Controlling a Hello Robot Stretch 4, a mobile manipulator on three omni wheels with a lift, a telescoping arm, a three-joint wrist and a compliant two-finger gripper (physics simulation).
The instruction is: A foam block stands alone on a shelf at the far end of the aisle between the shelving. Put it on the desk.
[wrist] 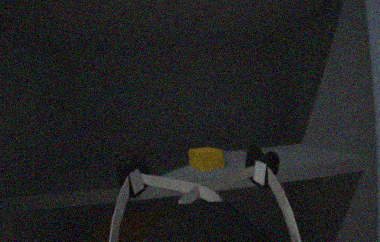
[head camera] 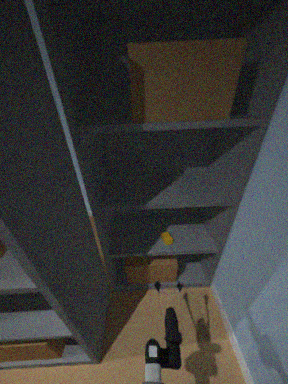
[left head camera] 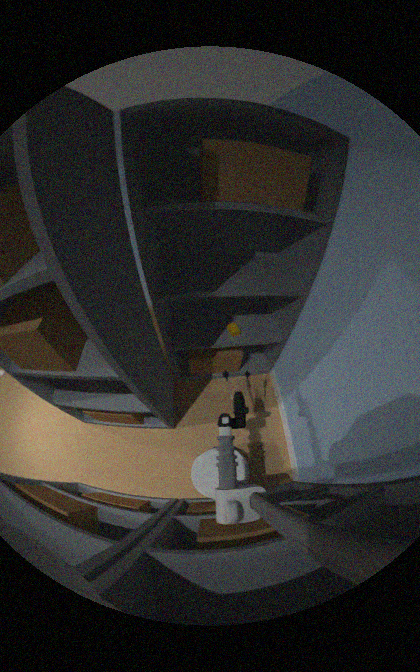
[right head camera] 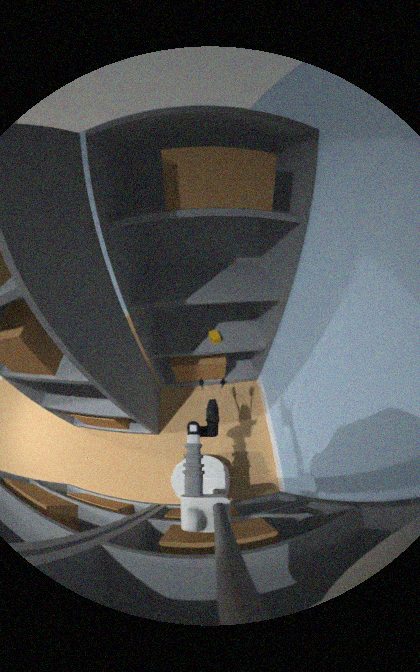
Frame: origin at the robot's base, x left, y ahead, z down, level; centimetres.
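Seen in the pictures: gripper, fingertip midpoint: (wrist: 196,163) (head camera: 168,281).
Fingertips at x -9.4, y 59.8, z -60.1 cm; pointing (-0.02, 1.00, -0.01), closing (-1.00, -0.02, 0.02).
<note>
Offsets run from my fingertips to a thing's middle. Level surfaces: height alone.
The foam block {dx -3.1, dy +38.5, dz +7.3 cm} (head camera: 167,238) (left head camera: 233,329) (right head camera: 215,336) (wrist: 206,158) is small and yellow. It sits alone on a grey shelf {dz +9.5 cm} (head camera: 200,243) (left head camera: 260,336) (right head camera: 242,341) (wrist: 305,162) of the end shelving unit, near the shadow edge. My gripper (head camera: 169,287) (left head camera: 237,374) (right head camera: 212,382) (wrist: 196,163) is open with nothing between its fingertips. It is in front of the shelving and apart from the block. In the wrist view the block appears between the two fingertips, farther off. The desk does not show in these views.
A brown box (head camera: 164,270) (left head camera: 230,361) (right head camera: 200,368) stands on the shelf below the block, and a large box {dx -3.8, dy +43.3, dz -95.4 cm} (head camera: 187,82) (left head camera: 260,172) (right head camera: 225,180) stands high above. A blue wall (head camera: 265,200) bounds the right side. A dark shelving side panel (head camera: 45,175) bounds the left.
</note>
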